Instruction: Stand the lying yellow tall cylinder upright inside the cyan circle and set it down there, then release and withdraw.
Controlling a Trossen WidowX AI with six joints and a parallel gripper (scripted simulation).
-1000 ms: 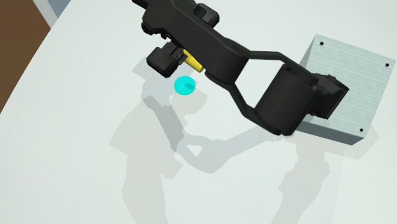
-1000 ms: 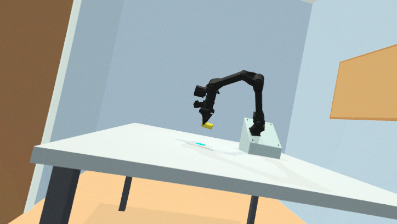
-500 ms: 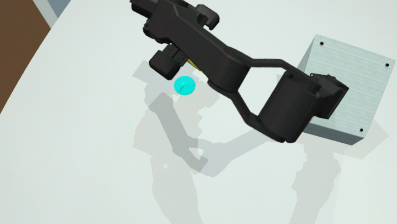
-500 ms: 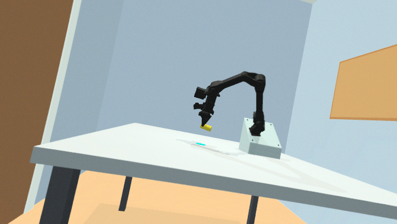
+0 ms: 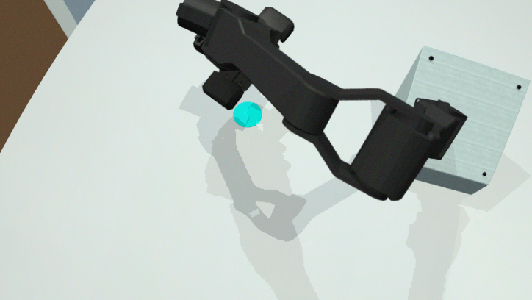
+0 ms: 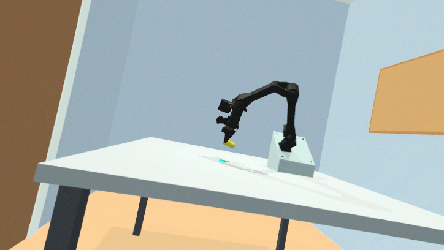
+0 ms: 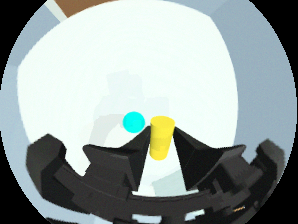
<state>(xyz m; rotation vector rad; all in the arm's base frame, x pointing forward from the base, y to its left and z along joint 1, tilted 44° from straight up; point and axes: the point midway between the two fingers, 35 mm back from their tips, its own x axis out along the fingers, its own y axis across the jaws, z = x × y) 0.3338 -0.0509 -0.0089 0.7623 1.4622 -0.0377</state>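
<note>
The cyan circle lies 4 cm to the left of my gripper tip and 10 cm below it. From my gripper tip the other things lie so: yellow tall cylinder 2 cm behind, 1 cm to the left.
</note>
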